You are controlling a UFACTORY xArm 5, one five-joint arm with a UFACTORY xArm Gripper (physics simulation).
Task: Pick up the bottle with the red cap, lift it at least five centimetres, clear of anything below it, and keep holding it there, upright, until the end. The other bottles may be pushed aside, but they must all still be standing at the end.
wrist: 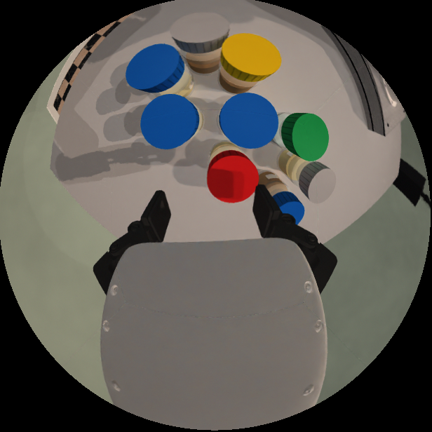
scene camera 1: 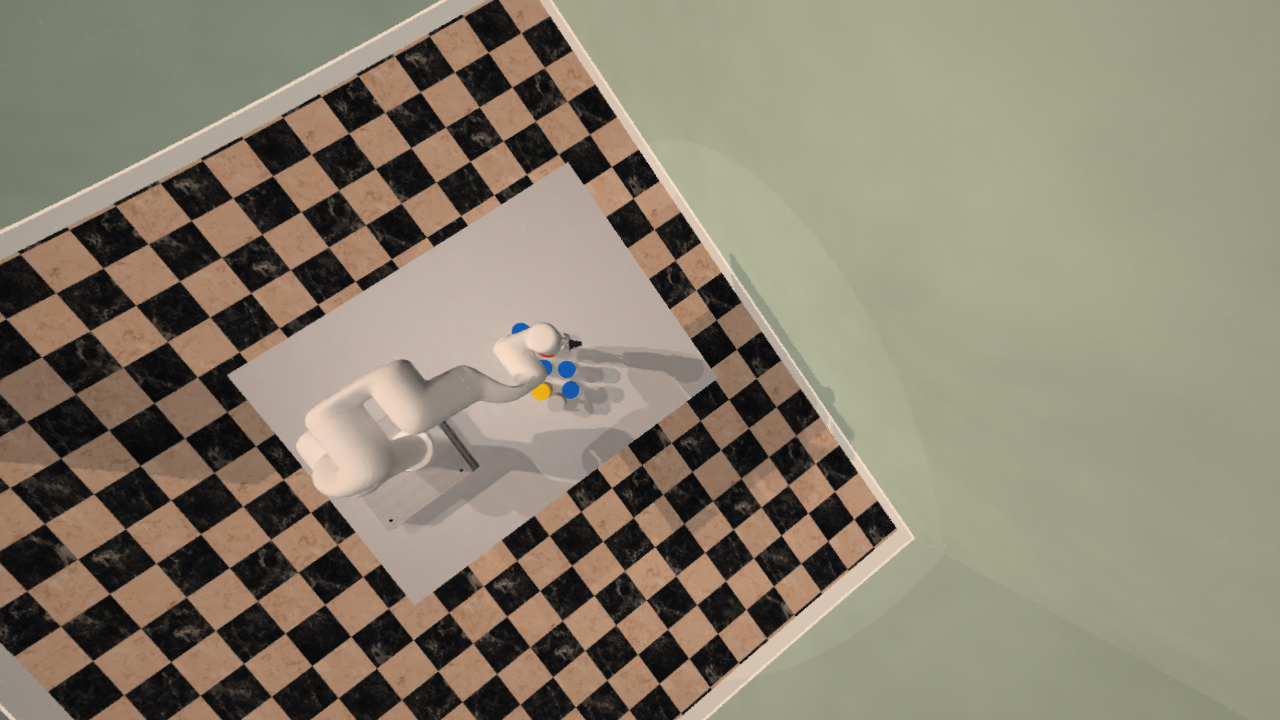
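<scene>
The bottle with the red cap (wrist: 232,177) stands upright in the wrist view, just beyond the fingertips and nearer the right finger; a square shadow lies on its cap. In the scene view a sliver of the red cap (scene camera 1: 547,354) shows beside the arm's wrist. My gripper (wrist: 210,199) is open and empty, with its fingers wide apart. The right fingertip overlaps the edge of the red cap in the wrist view and partly covers a blue-capped bottle (wrist: 291,207) behind it. How high the fingertips are relative to the caps is hard to tell.
Beyond the red cap stand two blue-capped bottles (wrist: 170,121) (wrist: 249,120). A green-capped bottle (wrist: 309,137) and a grey-capped bottle (wrist: 320,182) stand to the right. Farther off are another blue-capped bottle (wrist: 156,67), a grey-capped bottle (wrist: 200,27) and a yellow-capped bottle (wrist: 251,56) (scene camera 1: 540,391).
</scene>
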